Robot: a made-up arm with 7 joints. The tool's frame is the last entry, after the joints.
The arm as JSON. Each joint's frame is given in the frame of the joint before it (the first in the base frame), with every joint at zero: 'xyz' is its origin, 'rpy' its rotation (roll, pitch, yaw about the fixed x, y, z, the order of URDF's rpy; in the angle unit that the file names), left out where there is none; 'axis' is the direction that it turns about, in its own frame. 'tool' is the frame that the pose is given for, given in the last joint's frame.
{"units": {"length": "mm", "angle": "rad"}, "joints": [
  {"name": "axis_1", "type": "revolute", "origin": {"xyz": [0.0, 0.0, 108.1], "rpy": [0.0, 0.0, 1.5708]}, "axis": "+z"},
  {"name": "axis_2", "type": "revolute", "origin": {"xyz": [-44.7, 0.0, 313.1], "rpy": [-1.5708, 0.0, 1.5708]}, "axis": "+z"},
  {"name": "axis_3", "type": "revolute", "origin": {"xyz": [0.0, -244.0, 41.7], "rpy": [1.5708, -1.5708, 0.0]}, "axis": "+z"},
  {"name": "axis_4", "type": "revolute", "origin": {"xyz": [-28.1, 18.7, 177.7], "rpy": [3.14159, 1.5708, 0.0]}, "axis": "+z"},
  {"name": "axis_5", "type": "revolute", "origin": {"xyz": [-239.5, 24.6, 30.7], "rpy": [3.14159, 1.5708, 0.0]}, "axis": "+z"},
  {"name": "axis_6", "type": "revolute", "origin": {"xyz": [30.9, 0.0, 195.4], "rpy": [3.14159, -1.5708, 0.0]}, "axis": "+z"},
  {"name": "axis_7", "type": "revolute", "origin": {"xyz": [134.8, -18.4, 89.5], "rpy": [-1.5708, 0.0, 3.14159]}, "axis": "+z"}
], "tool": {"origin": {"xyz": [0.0, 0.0, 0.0], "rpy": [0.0, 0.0, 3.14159]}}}
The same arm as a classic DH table. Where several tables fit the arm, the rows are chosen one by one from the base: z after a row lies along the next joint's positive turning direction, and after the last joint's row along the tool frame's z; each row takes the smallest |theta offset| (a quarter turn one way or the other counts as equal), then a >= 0, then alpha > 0; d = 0 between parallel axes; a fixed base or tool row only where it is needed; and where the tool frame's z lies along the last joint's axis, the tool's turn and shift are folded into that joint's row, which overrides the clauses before.
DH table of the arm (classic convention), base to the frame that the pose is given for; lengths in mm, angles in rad. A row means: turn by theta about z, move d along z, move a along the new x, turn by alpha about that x. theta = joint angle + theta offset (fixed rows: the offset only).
axis_1: d 421.2; theta_offset 0; a 0; alpha 1.5708
axis_2: d 86.4; theta_offset 0; a 0; alpha -1.5708
axis_3: d 421.7; theta_offset 0; a 18.7; alpha -1.5708
axis_4: d 58.8; theta_offset 0; a -24.6; alpha 1.5708
axis_5: d 434.9; theta_offset 0; a 0; alpha 1.5708
axis_6: d 120.4; theta_offset 1.5708; a 134.8; alpha 1.5708
axis_7: d 18.4; theta_offset 0; a 0; alpha 0

